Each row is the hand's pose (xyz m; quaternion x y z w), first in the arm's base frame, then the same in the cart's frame.
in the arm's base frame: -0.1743 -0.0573 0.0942 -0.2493 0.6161 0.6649 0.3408
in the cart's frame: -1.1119 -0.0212 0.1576 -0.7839 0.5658 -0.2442 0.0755
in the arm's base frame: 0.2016 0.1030 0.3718 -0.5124 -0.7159 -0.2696 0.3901
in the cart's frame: -1.0187 0.3752 -0.1222 0.2444 0.7774 -0.3031 0.4940
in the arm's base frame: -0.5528 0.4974 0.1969 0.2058 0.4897 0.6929 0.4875
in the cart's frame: -1.1030 -0.4549 -0.3653 -0.6981 0.5670 0.0940 0.4270
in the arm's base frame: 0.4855 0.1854 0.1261 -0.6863 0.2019 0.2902 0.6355
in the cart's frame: -0.6590 0.4809 -0.0373 0.9407 0.1129 0.2049 0.2456
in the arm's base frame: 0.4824 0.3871 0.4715 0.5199 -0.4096 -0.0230 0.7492
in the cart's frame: -0.7929 0.5755 -0.4022 -0.2735 -0.4028 0.6909 0.5345
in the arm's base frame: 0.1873 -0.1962 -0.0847 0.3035 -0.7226 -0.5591 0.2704
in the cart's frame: -0.8680 0.2440 0.3860 0.3084 -0.7823 0.5209 0.1471
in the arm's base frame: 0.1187 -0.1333 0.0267 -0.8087 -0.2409 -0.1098 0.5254
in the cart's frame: -0.9483 0.2180 0.2679 0.6385 0.5808 0.1009 0.4948
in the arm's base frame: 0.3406 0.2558 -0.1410 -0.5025 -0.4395 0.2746 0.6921
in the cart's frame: -0.5195 0.2180 0.0561 0.7691 0.3726 -0.3778 0.3563
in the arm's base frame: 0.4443 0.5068 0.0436 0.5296 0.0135 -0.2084 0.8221
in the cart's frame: -0.4625 0.3163 -0.2520 -0.3334 -0.4039 0.3068 0.7947
